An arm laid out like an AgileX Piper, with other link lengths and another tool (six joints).
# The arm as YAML. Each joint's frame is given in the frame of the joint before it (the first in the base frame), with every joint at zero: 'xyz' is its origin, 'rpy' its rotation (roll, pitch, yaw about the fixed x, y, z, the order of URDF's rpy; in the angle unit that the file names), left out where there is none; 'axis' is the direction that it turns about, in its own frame. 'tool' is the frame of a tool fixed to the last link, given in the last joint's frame.
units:
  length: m
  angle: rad
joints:
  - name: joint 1
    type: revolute
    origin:
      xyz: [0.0, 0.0, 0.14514]
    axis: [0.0, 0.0, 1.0]
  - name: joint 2
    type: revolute
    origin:
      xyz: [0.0, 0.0, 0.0]
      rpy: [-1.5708, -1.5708, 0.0]
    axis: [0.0, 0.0, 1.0]
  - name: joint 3
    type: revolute
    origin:
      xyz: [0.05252, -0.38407, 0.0]
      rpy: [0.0, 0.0, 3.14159]
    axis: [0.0, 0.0, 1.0]
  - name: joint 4
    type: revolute
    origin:
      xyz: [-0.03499, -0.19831, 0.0]
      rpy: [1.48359, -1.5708, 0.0]
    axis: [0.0, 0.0, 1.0]
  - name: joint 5
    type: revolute
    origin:
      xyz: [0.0, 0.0, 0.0]
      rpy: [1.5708, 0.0, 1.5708]
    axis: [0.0, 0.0, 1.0]
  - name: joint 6
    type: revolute
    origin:
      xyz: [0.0, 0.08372, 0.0]
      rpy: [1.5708, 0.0, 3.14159]
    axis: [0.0, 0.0, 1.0]
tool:
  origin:
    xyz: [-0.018, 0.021, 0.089]
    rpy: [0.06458, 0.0, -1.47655]
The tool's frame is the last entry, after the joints.
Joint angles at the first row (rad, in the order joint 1, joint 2, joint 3, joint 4, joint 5, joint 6):
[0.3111 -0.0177 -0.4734 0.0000 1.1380 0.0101]
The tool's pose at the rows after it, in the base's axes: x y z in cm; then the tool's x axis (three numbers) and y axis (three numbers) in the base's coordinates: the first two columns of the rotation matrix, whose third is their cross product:
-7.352, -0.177, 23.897, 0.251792, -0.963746, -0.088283, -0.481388, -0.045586, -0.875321
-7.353, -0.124, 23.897, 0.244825, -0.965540, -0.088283, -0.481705, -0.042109, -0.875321
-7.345, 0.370, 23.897, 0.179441, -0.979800, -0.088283, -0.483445, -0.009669, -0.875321
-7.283, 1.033, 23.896, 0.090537, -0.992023, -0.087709, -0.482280, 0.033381, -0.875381
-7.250, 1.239, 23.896, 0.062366, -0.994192, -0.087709, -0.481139, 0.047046, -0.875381
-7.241, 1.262, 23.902, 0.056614, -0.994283, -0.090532, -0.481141, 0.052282, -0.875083
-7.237, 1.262, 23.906, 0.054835, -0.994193, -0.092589, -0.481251, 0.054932, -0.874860
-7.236, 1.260, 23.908, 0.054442, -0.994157, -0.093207, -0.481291, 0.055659, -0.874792
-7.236, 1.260, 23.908, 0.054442, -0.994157, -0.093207, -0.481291, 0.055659, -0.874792
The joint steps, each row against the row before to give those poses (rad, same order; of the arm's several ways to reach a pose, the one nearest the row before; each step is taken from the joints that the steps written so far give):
[0.0000 0.0000 0.0000 0.0000 0.0000 0.0000]
[-0.0072 0.0000 0.0000 0.0000 0.0000 0.0000]
[-0.0672 0.0000 0.0000 0.0000 0.0000 0.0000]
[-0.0905 0.0000 -0.0001 0.0000 0.0001 -0.0007]
[-0.0283 0.0000 0.0001 0.0000 -0.0001 0.0000]
[-0.0040 0.0000 0.0000 0.0000 0.0000 0.0034]
[-0.0005 0.0000 0.0000 0.0000 0.0000 0.0024]
[0.0000 0.0000 0.0000 0.0000 0.0000 0.0008]
[0.0000 0.0000 0.0000 0.0000 0.0000 0.0000]

